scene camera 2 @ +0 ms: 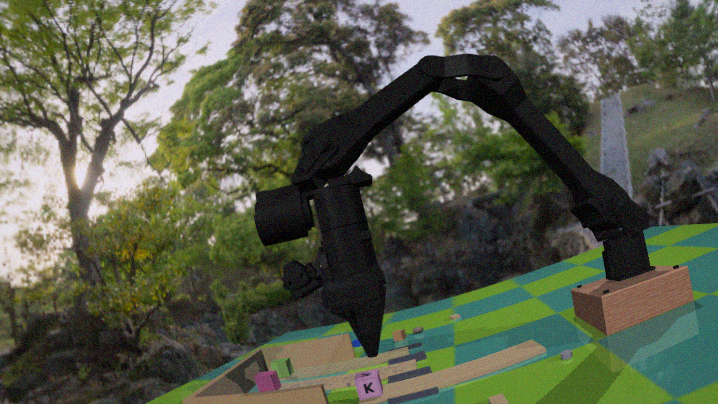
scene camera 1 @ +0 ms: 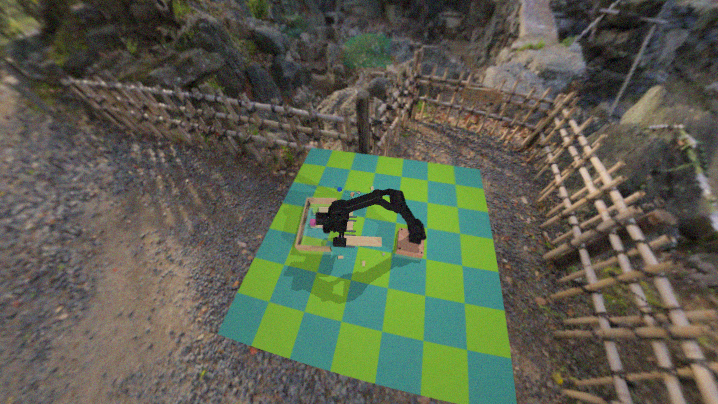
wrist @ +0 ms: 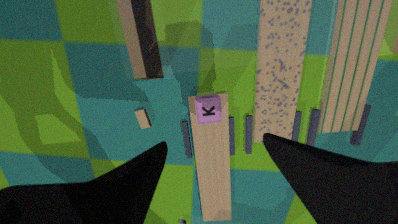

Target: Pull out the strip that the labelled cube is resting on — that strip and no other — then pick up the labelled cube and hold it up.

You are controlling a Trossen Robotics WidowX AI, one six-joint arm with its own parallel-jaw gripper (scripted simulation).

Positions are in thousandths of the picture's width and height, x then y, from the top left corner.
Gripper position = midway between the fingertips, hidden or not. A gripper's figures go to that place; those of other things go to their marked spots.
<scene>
My gripper (wrist: 536,636) is 11 cm from the lens. A labelled cube (wrist: 524,484) is 14 cm from the lens.
</scene>
